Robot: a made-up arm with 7 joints. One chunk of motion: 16 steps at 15 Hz.
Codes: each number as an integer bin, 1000 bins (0 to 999) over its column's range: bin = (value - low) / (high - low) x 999, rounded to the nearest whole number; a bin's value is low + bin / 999 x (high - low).
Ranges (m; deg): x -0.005..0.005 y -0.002..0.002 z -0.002..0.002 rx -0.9..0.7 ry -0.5..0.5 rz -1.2..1
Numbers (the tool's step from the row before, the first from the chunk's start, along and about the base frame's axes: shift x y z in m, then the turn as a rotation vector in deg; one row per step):
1: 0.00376 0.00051 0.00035 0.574 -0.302 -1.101
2: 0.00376 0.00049 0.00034 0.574 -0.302 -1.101
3: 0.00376 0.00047 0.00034 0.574 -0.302 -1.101
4: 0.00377 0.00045 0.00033 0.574 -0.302 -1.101
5: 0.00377 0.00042 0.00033 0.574 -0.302 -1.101
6: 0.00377 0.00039 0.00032 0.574 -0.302 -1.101
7: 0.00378 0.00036 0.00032 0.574 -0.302 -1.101
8: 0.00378 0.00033 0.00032 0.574 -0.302 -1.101
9: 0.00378 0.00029 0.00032 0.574 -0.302 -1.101
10: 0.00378 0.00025 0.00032 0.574 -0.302 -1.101
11: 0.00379 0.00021 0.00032 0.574 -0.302 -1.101
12: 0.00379 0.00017 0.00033 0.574 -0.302 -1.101
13: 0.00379 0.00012 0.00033 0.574 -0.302 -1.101
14: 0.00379 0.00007 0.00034 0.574 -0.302 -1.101
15: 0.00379 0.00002 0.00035 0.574 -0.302 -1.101
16: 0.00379 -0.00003 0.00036 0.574 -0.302 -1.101
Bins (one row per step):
1: 875 627 587 920 198 45
2: 875 622 584 920 198 45
3: 875 617 584 920 198 45
4: 876 612 582 920 198 45
5: 876 604 582 920 198 45
6: 876 597 579 920 198 45
7: 877 589 579 920 198 45
8: 877 582 579 920 198 45
9: 877 572 579 920 198 45
10: 877 562 579 920 198 45
11: 878 552 579 920 198 45
12: 878 542 582 920 198 45
13: 878 529 582 920 198 45
14: 878 517 584 920 198 45
15: 878 504 587 920 198 45
16: 878 492 589 920 198 45

